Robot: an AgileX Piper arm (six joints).
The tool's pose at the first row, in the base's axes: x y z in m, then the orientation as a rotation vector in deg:
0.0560 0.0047 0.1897 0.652 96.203 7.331
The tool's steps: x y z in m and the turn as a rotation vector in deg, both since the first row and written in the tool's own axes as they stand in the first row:
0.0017 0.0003 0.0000 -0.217 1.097 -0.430
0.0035 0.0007 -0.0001 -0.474 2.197 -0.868
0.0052 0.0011 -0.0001 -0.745 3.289 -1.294
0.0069 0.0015 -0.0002 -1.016 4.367 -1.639
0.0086 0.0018 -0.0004 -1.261 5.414 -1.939
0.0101 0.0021 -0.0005 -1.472 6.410 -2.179
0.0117 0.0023 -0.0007 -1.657 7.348 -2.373
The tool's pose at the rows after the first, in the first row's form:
0.0558 0.0051 0.1880 0.058 97.278 7.216
0.0555 0.0057 0.1863 -0.577 98.351 7.127
0.0552 0.0062 0.1847 -1.215 99.414 7.058
0.0549 0.0067 0.1830 -1.787 100.463 7.049
0.0545 0.0072 0.1814 -2.302 101.482 7.051
0.0542 0.0076 0.1799 -2.738 102.454 7.069
0.0538 0.0079 0.1784 -3.114 103.370 7.098

